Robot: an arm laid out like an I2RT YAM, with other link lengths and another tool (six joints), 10 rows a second.
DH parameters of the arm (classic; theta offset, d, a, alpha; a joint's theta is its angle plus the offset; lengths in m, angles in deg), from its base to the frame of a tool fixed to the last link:
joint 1: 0 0.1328 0.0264 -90
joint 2: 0 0 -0.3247 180
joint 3: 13.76 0 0.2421 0
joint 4: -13.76 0.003 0.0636 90
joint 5: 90 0.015 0 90
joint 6: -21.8 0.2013 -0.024 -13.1
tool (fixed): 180 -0.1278 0 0
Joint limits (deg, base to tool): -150..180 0..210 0..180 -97..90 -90..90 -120..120
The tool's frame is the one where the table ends.
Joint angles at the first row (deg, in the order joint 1, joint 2, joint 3, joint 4, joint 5, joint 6):
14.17, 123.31, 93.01, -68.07, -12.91, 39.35
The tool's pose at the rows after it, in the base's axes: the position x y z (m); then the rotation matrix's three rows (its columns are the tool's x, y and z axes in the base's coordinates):
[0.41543 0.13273 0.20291], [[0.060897 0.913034 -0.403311], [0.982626 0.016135 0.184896], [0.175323 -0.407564 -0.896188]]
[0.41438 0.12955 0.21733], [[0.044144 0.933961 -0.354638], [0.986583 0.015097 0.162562], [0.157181 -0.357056 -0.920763]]
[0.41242 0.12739 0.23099], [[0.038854 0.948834 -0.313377], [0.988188 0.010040 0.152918], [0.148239 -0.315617 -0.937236]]
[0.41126 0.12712 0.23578], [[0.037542 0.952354 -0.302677], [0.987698 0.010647 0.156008], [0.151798 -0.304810 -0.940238]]
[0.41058 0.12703 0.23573], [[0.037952 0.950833 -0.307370], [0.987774 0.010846 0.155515], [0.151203 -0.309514 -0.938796]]
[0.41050 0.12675 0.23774], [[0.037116 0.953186 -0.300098], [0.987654 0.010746 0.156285], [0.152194 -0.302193 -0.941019]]
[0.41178 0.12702 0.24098], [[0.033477 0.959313 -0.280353], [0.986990 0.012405 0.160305], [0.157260 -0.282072 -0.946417]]
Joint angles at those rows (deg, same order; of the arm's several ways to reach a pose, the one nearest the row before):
13.89, 122.76, 93.06, -68.34, -12.88, 37.32
13.82, 120.60, 93.06, -67.79, -10.90, 37.04
13.82, 118.59, 93.06, -67.46, -9.69, 37.21
13.82, 117.91, 93.06, -67.46, -9.72, 37.23
13.83, 117.91, 93.06, -67.74, -9.76, 37.21
13.80, 117.62, 93.06, -67.59, -9.69, 37.21
13.80, 117.23, 93.12, -66.83, -9.65, 37.19

